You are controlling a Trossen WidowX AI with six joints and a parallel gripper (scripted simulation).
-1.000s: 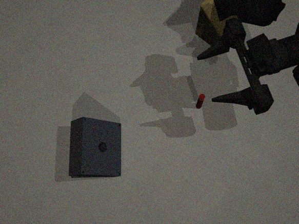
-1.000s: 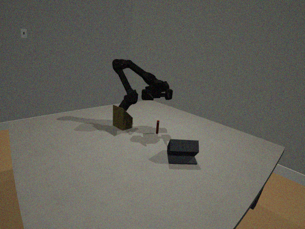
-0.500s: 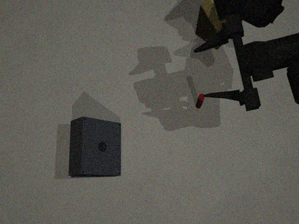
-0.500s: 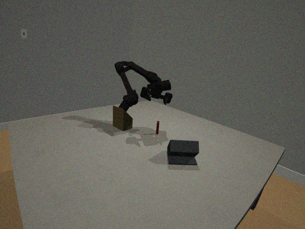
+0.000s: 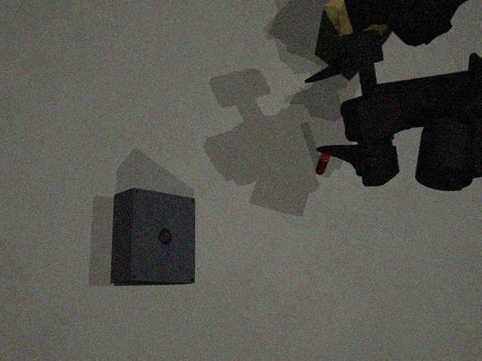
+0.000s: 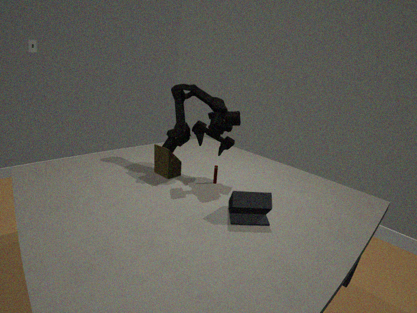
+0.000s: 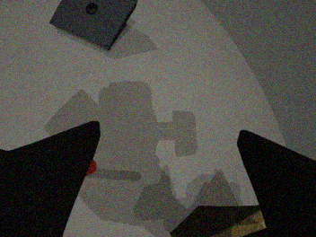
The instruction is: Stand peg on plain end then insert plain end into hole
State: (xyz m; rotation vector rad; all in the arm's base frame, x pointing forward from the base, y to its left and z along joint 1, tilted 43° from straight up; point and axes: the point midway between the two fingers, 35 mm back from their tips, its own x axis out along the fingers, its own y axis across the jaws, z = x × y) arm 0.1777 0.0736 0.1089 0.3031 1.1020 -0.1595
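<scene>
Right now my gripper tip is 40 mm to the right of the peg and 100 mm above it. Also, from my gripper tip: dark sloped panel (270 mm ahead, 10 mm to the right, 110 mm below).
</scene>
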